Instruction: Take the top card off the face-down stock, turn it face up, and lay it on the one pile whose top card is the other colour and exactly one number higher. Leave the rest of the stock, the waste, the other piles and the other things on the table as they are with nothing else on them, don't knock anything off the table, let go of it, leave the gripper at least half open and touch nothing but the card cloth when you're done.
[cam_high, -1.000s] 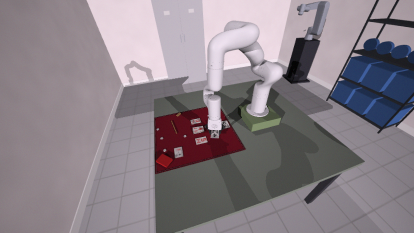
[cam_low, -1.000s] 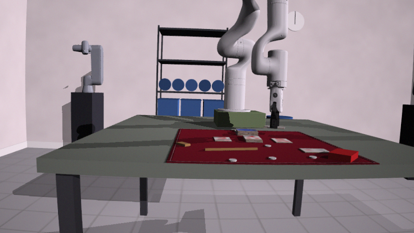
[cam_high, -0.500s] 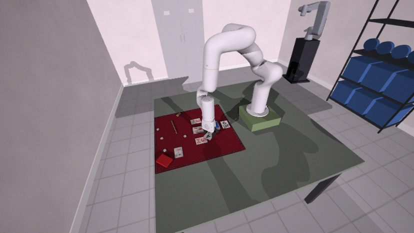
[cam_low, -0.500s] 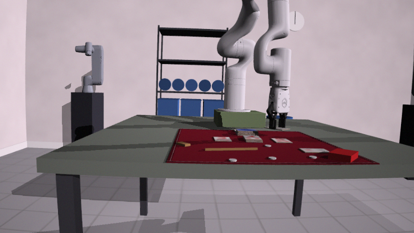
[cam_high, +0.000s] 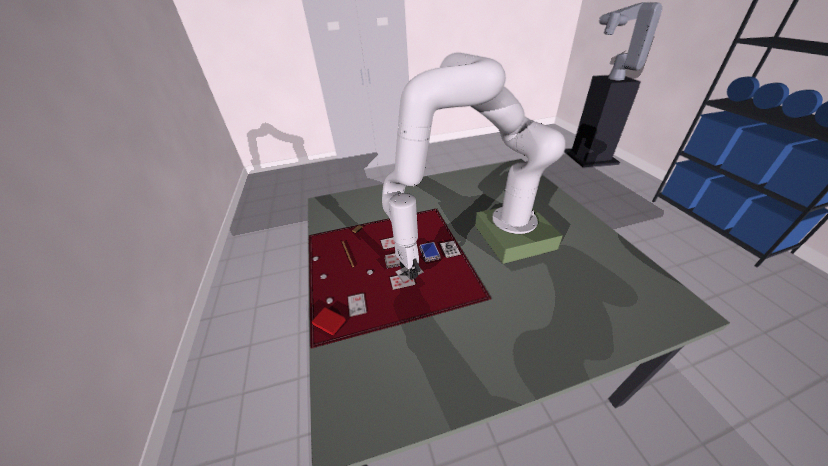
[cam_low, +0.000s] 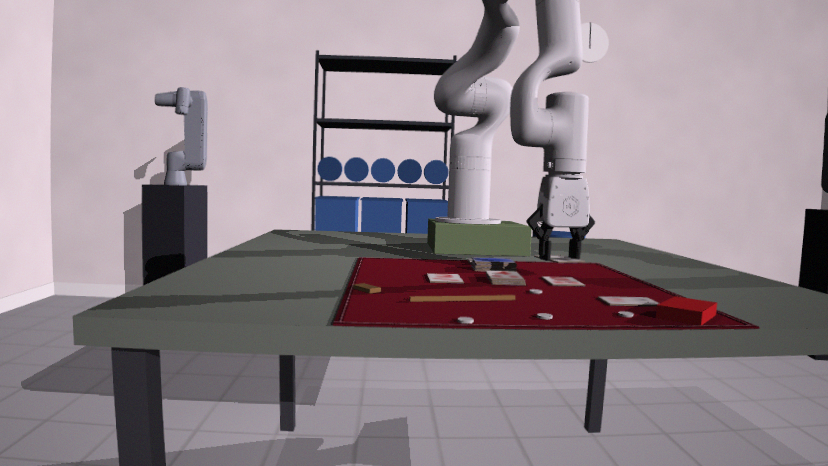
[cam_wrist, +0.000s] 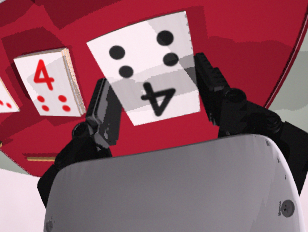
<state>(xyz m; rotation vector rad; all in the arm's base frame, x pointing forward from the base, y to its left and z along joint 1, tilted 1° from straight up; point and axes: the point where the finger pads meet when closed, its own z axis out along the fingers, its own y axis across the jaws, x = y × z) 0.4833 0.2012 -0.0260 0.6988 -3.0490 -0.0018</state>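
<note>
My hand is 8 cm short of the red card cloth, 10 cm to the left of it and 7 cm above it. Also, from my hand: red box 30 cm ahead, 16 cm to the left, 5 cm below; wooden stick 25 cm ahead, 18 cm to the right, 5 cm below; face-up card 20 cm ahead, 9 cm to the left, 6 cm below.
</note>
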